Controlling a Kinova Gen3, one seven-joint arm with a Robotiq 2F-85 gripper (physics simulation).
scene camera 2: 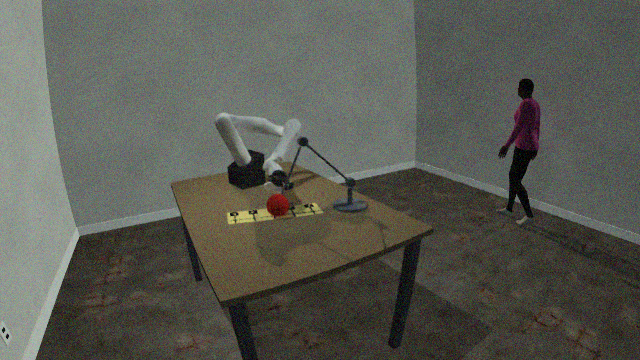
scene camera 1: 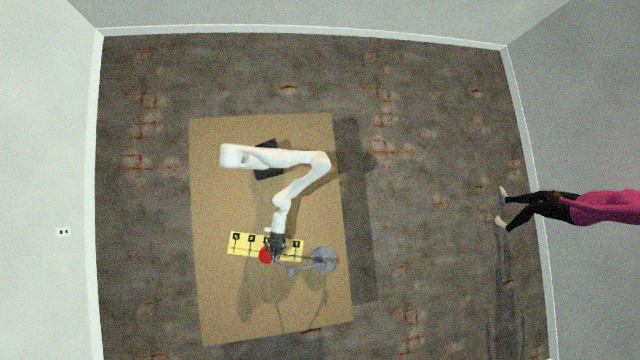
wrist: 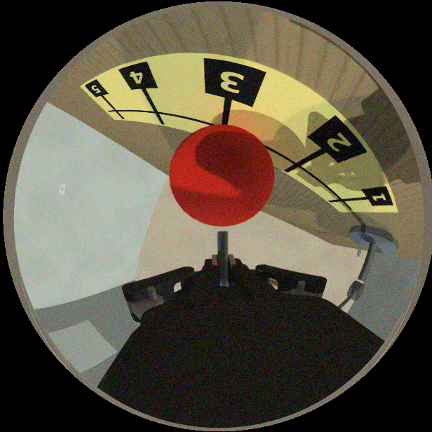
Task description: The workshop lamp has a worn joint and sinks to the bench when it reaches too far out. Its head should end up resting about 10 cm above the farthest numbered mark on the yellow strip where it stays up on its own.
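Frame: origin at the arm's base, x ahead, y left, z up, level; millimetres.
Seen in the pictures: gripper, fingertip midpoint: (scene camera 2: pixel 285 187) (scene camera 1: pixel 273 262); arm's base at its link origin: (scene camera 2: pixel 244 162).
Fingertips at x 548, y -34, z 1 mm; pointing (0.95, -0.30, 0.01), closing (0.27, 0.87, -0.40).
Note:
Offsets run from my fingertips to a thing's top centre. "spot": to the spot under its first point. Level surfaces: height alone.
The lamp's red ball head {spot: 36 mm back, 38 mm right, 35 mm down} (scene camera 1: pixel 265 255) (scene camera 2: pixel 277 205) (wrist: pixel 221 175) hangs above the yellow strip {spot: 104 mm back, 70 mm right, 135 mm down} (scene camera 1: pixel 259 241) (scene camera 2: pixel 243 215) (wrist: pixel 185 75), near mark 3 in the wrist view; its exact height cannot be read. Marks 1 to 5 run away from the round grey lamp base {spot: 132 mm ahead, 293 mm left, 122 mm down} (scene camera 1: pixel 325 268) (scene camera 2: pixel 350 205) (wrist: pixel 382 239), with 5 farthest. The lamp's outer rod {spot: 2 mm ahead, 46 mm left, 94 mm up} (scene camera 2: pixel 295 164) (wrist: pixel 223 245) slopes down from a raised elbow joint {spot: 22 mm ahead, 76 mm left, 188 mm up} (scene camera 2: pixel 302 142) to the head. My gripper (scene camera 1: pixel 275 251) (scene camera 2: pixel 285 185) (wrist: pixel 221 262) is shut on this rod just above the head. Mark 2 is partly hidden by the gripper in scene camera 1.
The wooden table {135 mm down} (scene camera 1: pixel 215 300) (scene camera 2: pixel 225 270) carries the strip, the lamp and the black robot base (scene camera 1: pixel 270 174) (scene camera 2: pixel 245 175). The inner lamp rod {spot: 47 mm ahead, 187 mm left, 88 mm up} (scene camera 2: pixel 327 162) rises from the base side to the elbow. A person in a pink top (scene camera 1: pixel 600 207) (scene camera 2: pixel 530 125) stands away from the table.

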